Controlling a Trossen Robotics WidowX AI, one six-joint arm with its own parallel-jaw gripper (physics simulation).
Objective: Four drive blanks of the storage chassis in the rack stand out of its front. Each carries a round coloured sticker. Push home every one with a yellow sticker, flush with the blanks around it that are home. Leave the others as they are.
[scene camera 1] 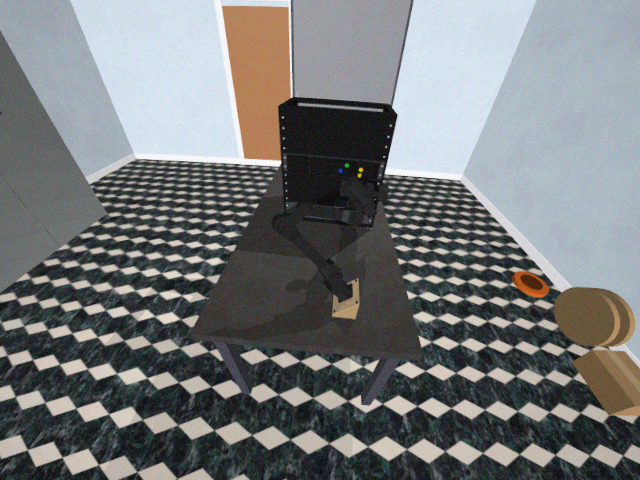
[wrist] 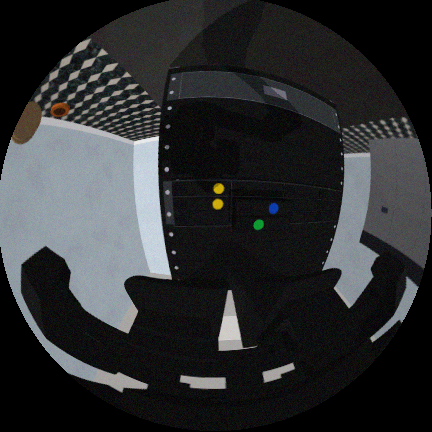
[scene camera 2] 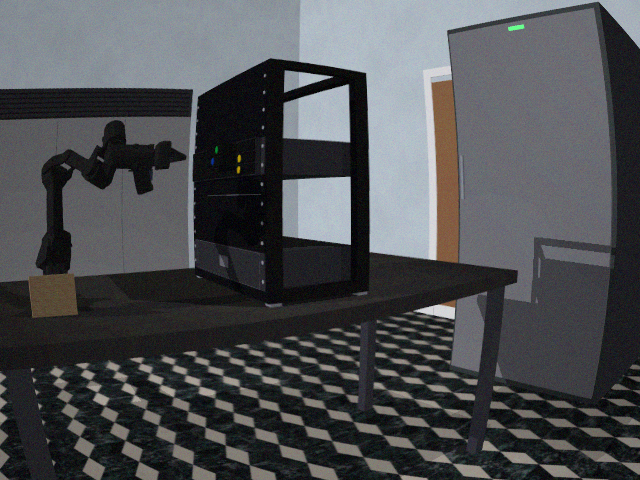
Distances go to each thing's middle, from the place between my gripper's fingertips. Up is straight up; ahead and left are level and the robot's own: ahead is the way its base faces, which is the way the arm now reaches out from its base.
I see my gripper 290 mm short of the black rack (scene camera 2: 239, 147), 130 mm to the right of it and 60 mm above it.
